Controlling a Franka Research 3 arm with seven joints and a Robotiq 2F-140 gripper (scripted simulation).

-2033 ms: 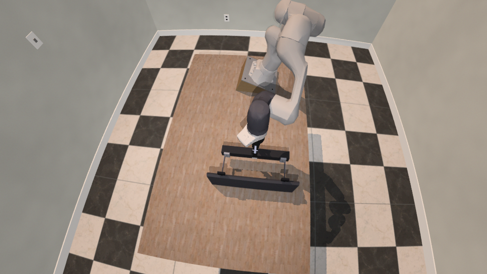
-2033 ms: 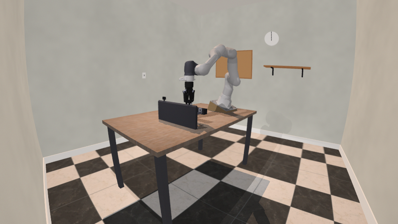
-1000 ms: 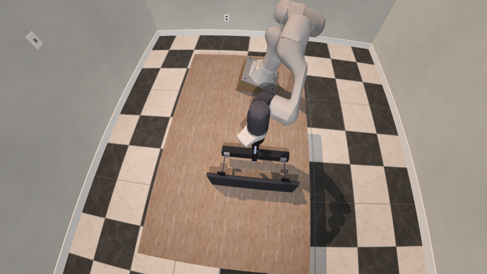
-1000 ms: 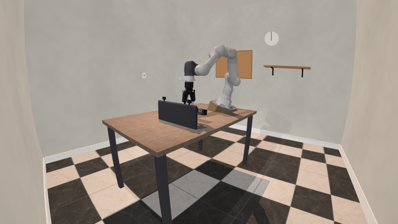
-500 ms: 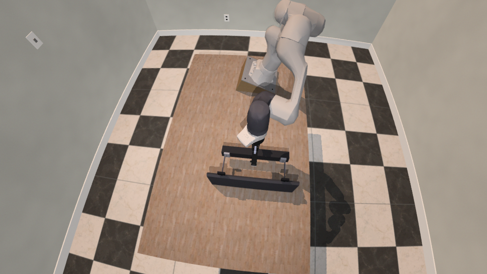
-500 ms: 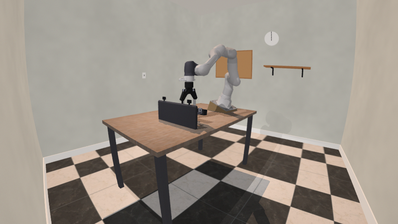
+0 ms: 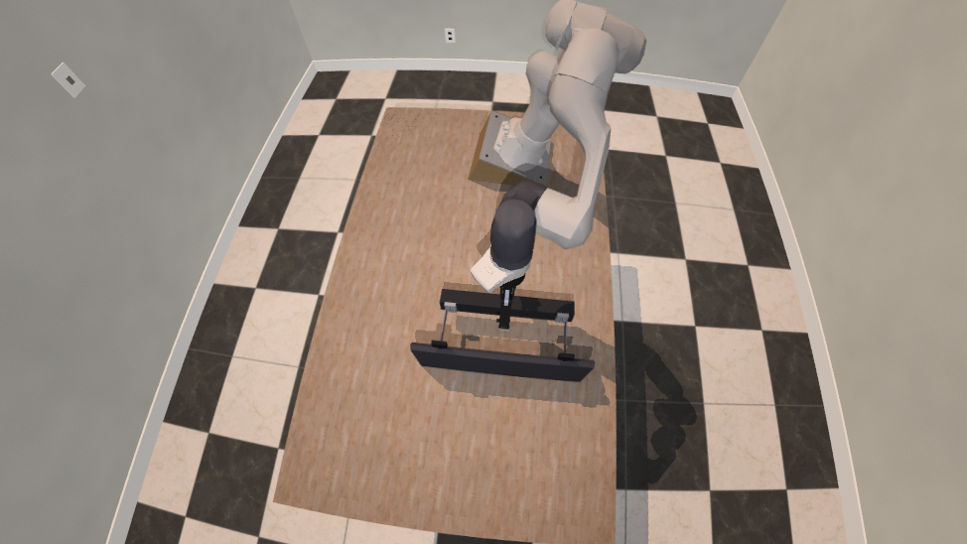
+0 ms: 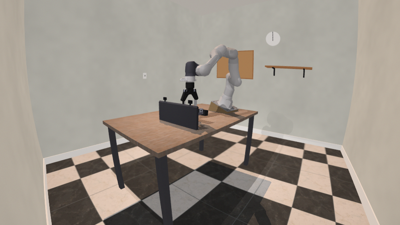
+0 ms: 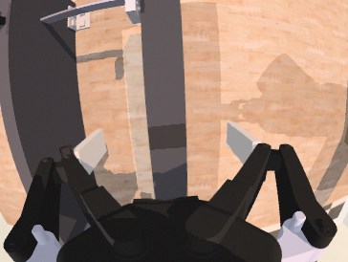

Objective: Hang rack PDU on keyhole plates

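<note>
My gripper is now 3 cm above the rack PDU and 2 cm short of it. The rest, counted from my hand: dark upright panel (16 cm ahead, 4 cm below, 1 cm to the right).
</note>
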